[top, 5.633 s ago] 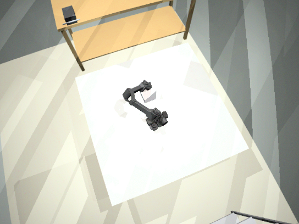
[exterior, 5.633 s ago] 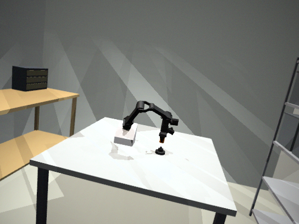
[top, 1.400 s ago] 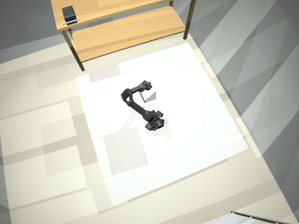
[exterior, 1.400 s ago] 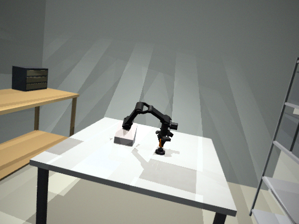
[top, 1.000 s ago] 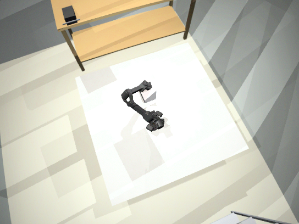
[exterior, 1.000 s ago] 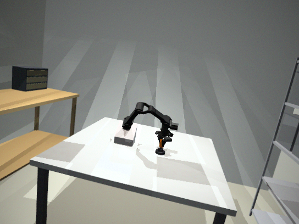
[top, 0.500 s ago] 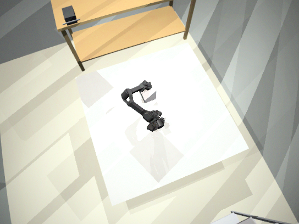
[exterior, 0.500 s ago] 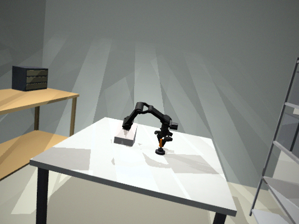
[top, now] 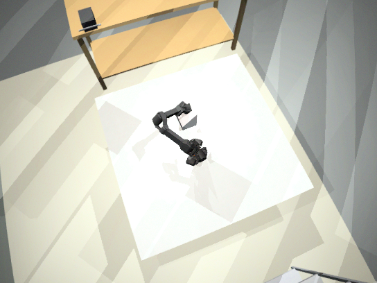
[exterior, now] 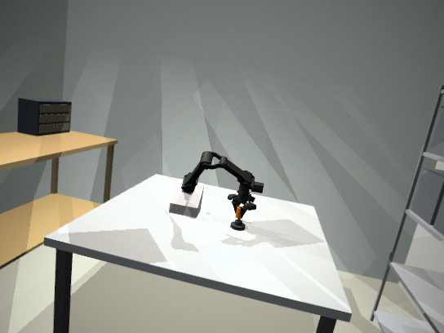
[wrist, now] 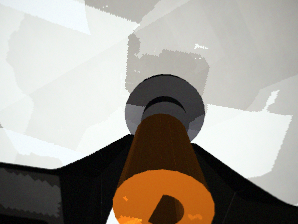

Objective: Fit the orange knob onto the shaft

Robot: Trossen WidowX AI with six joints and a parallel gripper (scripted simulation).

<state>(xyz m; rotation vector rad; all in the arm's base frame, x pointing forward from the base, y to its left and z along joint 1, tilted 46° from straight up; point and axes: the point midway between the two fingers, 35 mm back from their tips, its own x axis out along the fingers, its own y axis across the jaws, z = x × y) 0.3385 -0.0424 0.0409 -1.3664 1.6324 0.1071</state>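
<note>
My gripper tip is 20 mm below the orange knob. From my gripper tip the other things lie so: dark round pedestal: 40 mm below.
</note>
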